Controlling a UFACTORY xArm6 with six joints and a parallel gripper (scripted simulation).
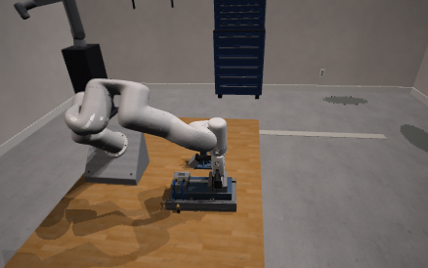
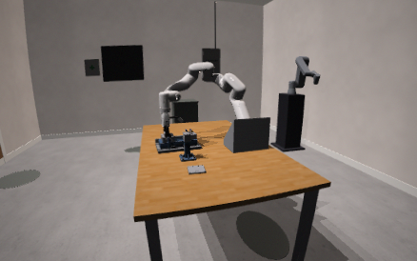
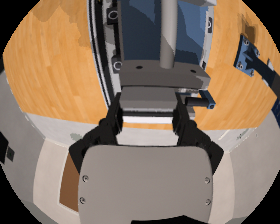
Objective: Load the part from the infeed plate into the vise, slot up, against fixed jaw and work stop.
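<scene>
Right now my hand is right at the part. Round my hand: air cylinder: 17 cm behind, 3 cm below; then air cylinder rod: 9 cm behind, 1 cm to the left, 3 cm below.
</scene>
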